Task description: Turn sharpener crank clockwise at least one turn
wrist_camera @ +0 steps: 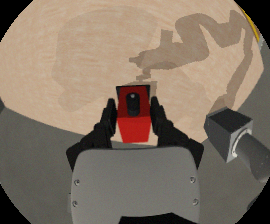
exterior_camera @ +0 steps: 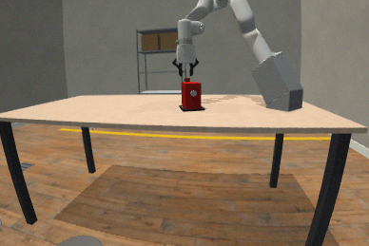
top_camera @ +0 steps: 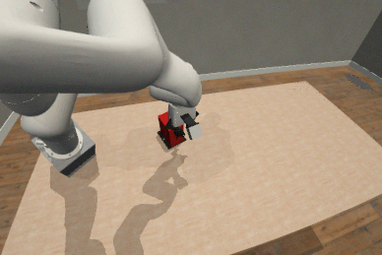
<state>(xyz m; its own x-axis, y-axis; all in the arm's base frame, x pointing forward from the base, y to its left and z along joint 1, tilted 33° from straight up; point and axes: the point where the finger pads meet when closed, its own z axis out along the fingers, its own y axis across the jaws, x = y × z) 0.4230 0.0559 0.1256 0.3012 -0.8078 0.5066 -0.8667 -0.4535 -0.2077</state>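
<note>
Right now my hand is 1 cm past the crank knob, 2 cm to the right of it and 4 cm above it.
</note>
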